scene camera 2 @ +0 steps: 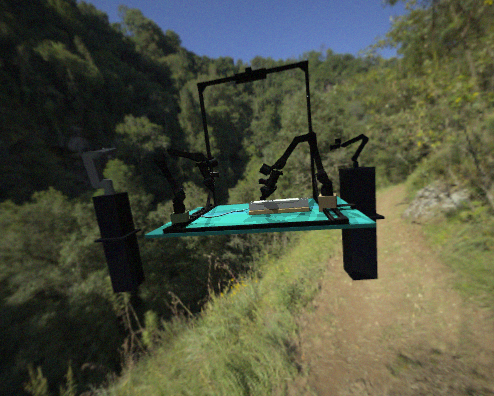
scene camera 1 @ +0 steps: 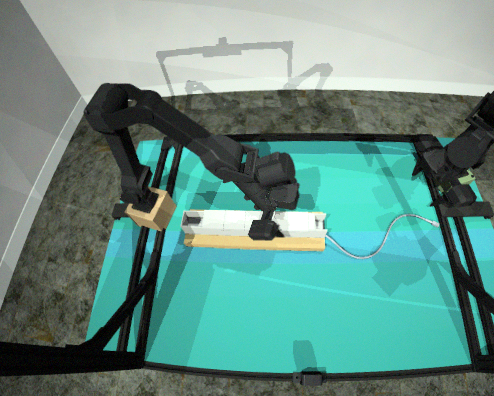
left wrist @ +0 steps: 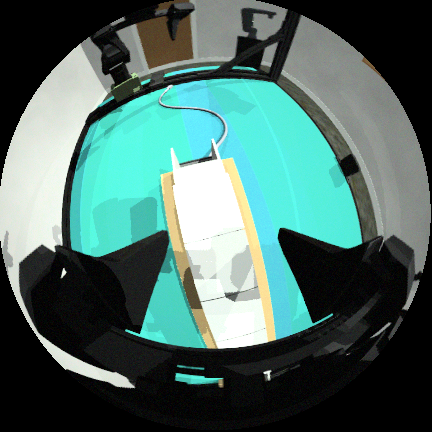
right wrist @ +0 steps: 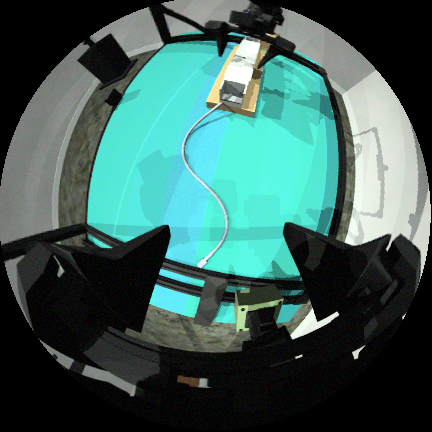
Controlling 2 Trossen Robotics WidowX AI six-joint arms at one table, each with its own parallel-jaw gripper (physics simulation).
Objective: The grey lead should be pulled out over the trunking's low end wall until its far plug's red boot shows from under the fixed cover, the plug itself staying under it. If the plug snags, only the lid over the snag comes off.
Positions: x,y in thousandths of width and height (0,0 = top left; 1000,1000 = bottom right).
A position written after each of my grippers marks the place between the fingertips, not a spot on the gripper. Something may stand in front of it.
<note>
My right gripper (scene camera 1: 853,481) is open and holds nothing. I also see my left gripper (scene camera 1: 582,559) and a trunking (scene camera 1: 390,562).
My left gripper shows as well in the left wrist view (left wrist: 520,545) and in the right wrist view (right wrist: 552,142). My right gripper also shows in the right wrist view (right wrist: 529,531). The trunking also shows in the left wrist view (left wrist: 455,390) and in the right wrist view (right wrist: 561,235).
</note>
